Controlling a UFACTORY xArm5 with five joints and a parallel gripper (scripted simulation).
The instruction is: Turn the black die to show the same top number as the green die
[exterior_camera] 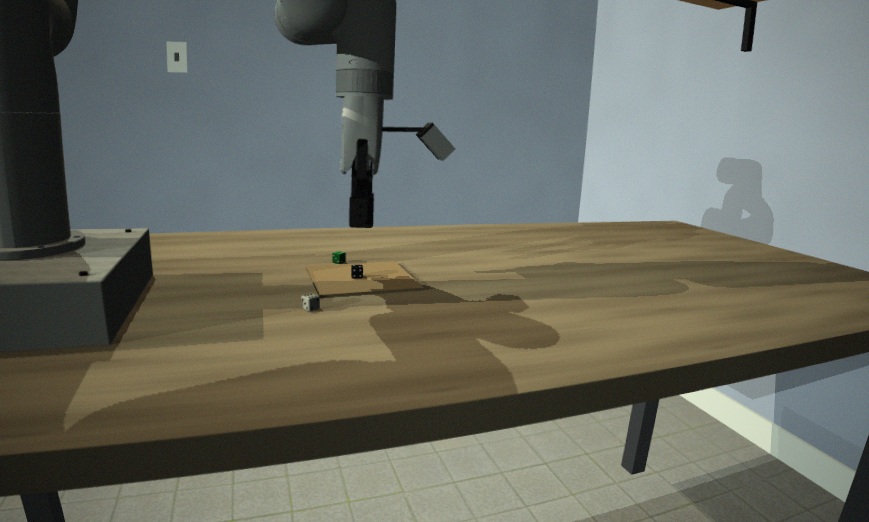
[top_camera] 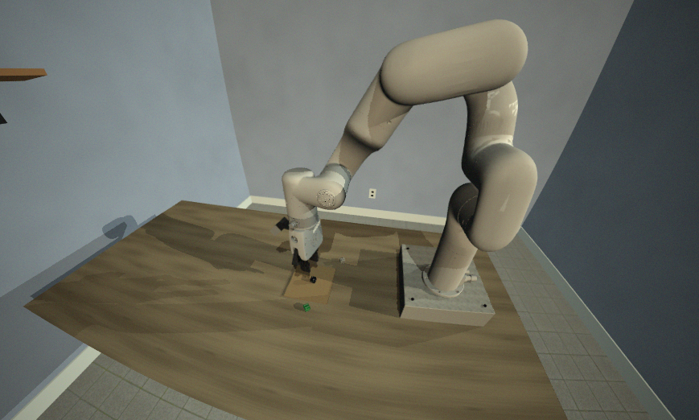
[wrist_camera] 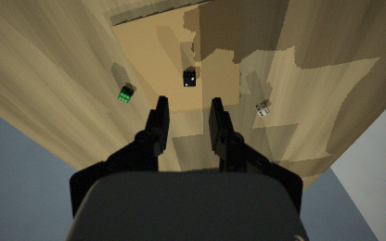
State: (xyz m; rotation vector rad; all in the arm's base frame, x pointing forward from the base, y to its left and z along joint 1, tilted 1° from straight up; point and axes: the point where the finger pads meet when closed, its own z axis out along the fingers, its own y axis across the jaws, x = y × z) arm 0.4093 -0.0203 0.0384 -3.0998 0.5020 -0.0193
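My gripper is now 1 cm past the black die and 9 cm above it. Round my hand: green die: 1 cm behind, 10 cm to the left, 9 cm below; white die: 9 cm behind, 10 cm to the right, 9 cm below; tan mat: 10 cm below.
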